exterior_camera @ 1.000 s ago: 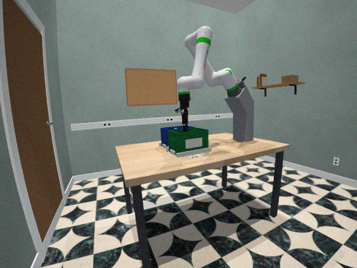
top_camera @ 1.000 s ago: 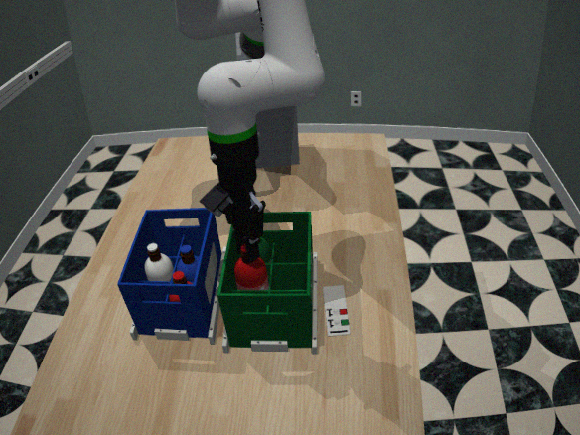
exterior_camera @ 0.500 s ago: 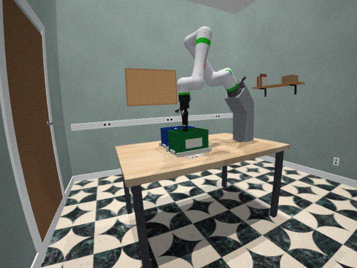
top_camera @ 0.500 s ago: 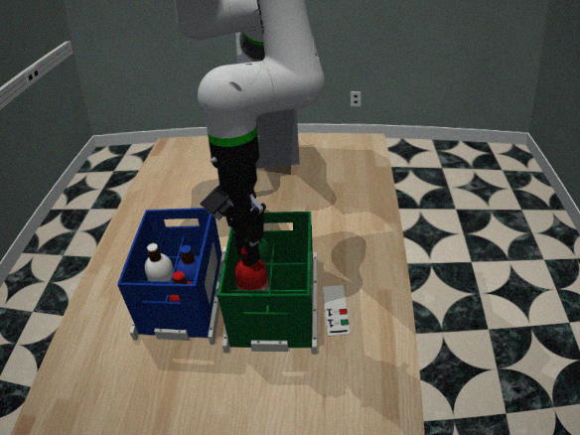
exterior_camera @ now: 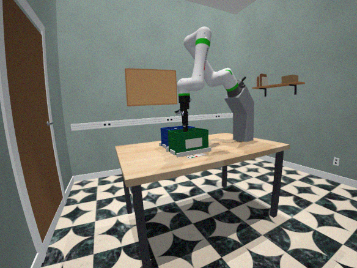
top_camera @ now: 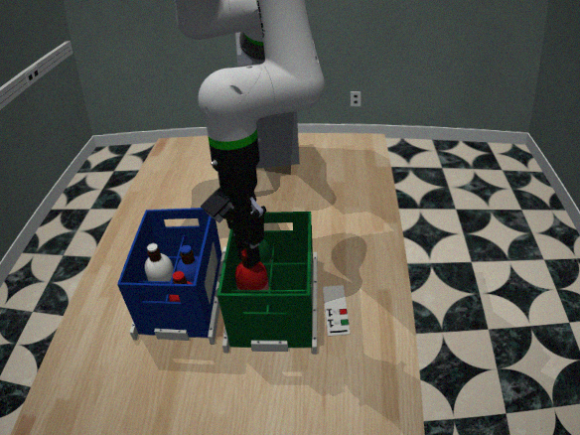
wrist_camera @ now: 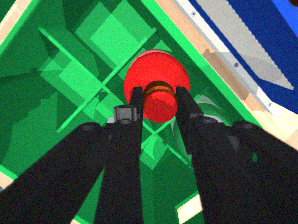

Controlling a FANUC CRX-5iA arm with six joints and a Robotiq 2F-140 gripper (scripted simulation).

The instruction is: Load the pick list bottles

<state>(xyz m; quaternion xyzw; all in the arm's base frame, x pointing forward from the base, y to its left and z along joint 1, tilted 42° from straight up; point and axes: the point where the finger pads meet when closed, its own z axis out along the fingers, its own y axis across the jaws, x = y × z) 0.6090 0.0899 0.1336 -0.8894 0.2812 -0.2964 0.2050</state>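
The red-label bottle lies 80 mm below my hand. The rest, counted from my hand: blue bottle (20 mm ahead, 150 mm to the right, 90 mm below); green bottle (80 mm behind, 20 mm to the right, 90 mm below); green crate (10 mm behind, 40 mm to the left, 90 mm below).
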